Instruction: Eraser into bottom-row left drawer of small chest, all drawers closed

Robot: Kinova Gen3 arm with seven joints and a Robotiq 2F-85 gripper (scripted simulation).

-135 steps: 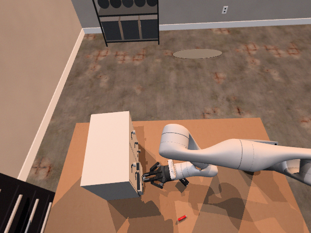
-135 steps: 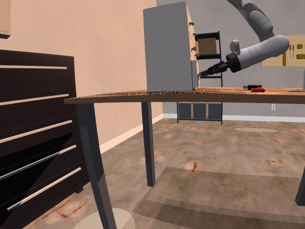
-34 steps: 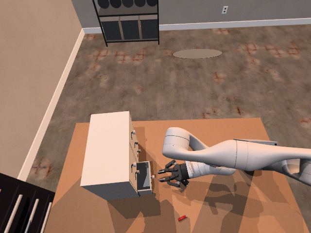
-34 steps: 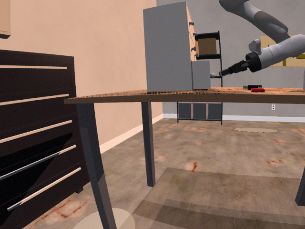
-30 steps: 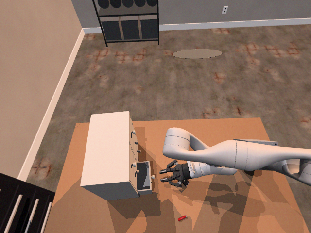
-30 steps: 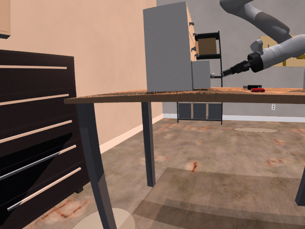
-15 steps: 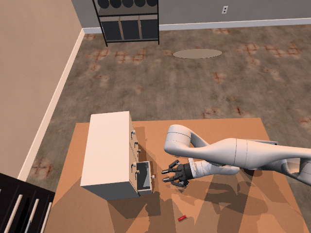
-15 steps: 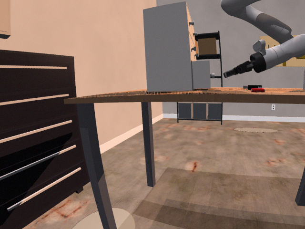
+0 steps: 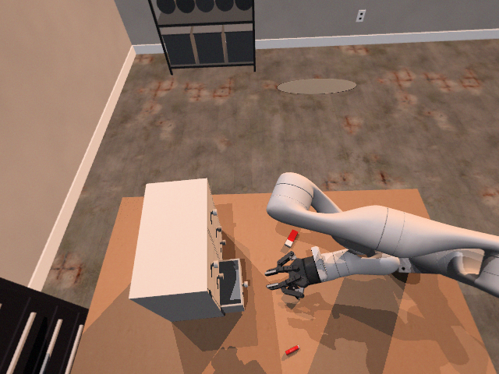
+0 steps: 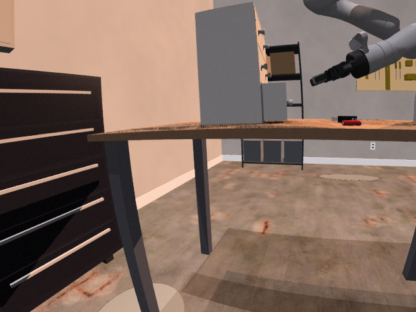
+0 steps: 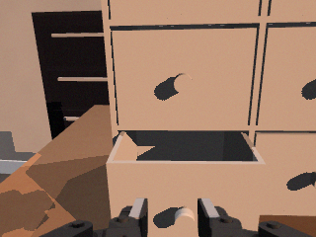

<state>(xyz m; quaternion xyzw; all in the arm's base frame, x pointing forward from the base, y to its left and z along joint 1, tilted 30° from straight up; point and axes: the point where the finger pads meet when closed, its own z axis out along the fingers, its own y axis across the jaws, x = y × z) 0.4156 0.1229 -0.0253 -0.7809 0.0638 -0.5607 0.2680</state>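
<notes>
Now: the eraser 6 cm behind my hand, 18 cm to the right of it and 11 cm below it. From my hand the other things lie so: black object (9 cm behind, 1 cm to the left, 11 cm below); red cylinder (7 cm behind, 17 cm to the left, 11 cm below).
</notes>
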